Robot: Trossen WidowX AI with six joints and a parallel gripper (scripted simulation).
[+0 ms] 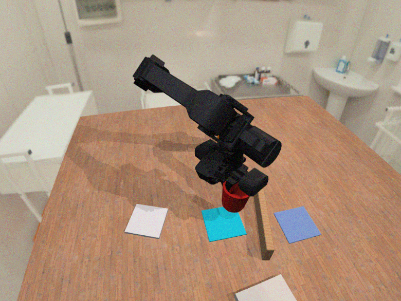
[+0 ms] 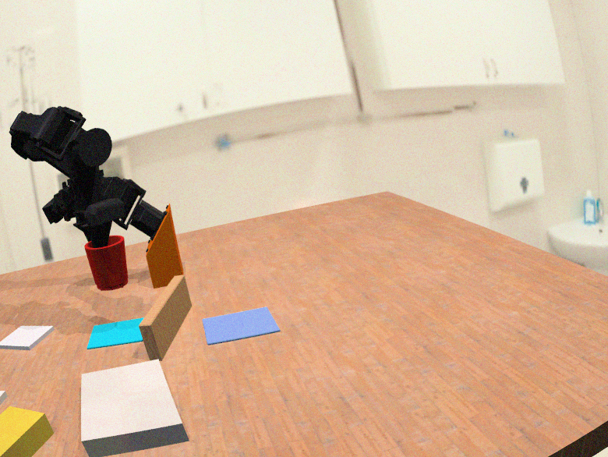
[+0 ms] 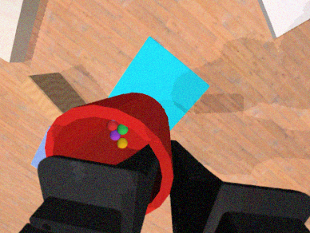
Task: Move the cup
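My gripper tip is 13 cm above the cyan pad, 2 cm short of it and 1 cm to the left of it. From my gripper tip the other things lie so: white pad: 21 cm to the right, 12 cm below, 5 cm behind; wooden bar: 10 cm below, 9 cm to the left, 6 cm ahead; red cup: 3 cm ahead, 1 cm to the left.
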